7 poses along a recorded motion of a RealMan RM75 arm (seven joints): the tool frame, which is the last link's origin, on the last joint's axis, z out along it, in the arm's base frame.
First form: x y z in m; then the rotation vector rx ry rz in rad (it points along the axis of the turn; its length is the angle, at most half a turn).
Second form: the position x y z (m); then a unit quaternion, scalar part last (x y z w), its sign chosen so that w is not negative. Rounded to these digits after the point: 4 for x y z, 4 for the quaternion.
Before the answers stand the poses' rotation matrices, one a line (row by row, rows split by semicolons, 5 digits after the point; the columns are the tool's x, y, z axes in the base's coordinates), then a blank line. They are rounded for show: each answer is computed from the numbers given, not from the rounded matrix.
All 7 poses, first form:
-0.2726 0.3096 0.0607 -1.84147 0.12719 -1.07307
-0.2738 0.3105 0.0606 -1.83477 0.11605 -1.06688
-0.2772 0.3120 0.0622 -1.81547 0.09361 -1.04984
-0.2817 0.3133 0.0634 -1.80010 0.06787 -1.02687
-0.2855 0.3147 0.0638 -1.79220 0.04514 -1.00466
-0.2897 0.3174 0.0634 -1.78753 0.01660 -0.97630
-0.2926 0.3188 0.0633 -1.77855 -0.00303 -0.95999
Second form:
0.60687 0.34581 0.71563; -0.50352 -0.52938 0.68280; 0.61496 -0.77471 -0.14715
0.61082 0.35469 0.70788; -0.49860 -0.52221 0.69188; 0.61507 -0.77556 -0.14212
0.62081 0.37387 0.68907; -0.48989 -0.50121 0.71330; 0.61205 -0.78039 -0.12800
0.63499 0.39186 0.66576; -0.47607 -0.48021 0.73672; 0.60839 -0.78476 -0.11838
0.64903 0.40458 0.64426; -0.46072 -0.46487 0.75606; 0.60538 -0.78754 -0.11532
0.66692 0.41784 0.61696; -0.43857 -0.44926 0.77835; 0.60239 -0.78967 -0.11636
0.67619 0.42953 0.59855; -0.42574 -0.43523 0.79329; 0.60125 -0.79125 -0.11143

-0.2726 0.3096 0.0607 -0.7555 0.0522 -0.4403 0.4823
-0.2738 0.3105 0.0606 -0.7542 0.0477 -0.4385 0.4864
-0.2772 0.3120 0.0622 -0.7500 0.0387 -0.4337 0.4979
-0.2817 0.3133 0.0634 -0.7473 0.0282 -0.4263 0.5090
-0.2855 0.3147 0.0638 -0.7465 0.0188 -0.4185 0.5169
-0.2897 0.3174 0.0634 -0.7471 0.0069 -0.4080 0.5247
-0.2926 0.3188 0.0633 -0.7455 -0.0013 -0.4024 0.5314

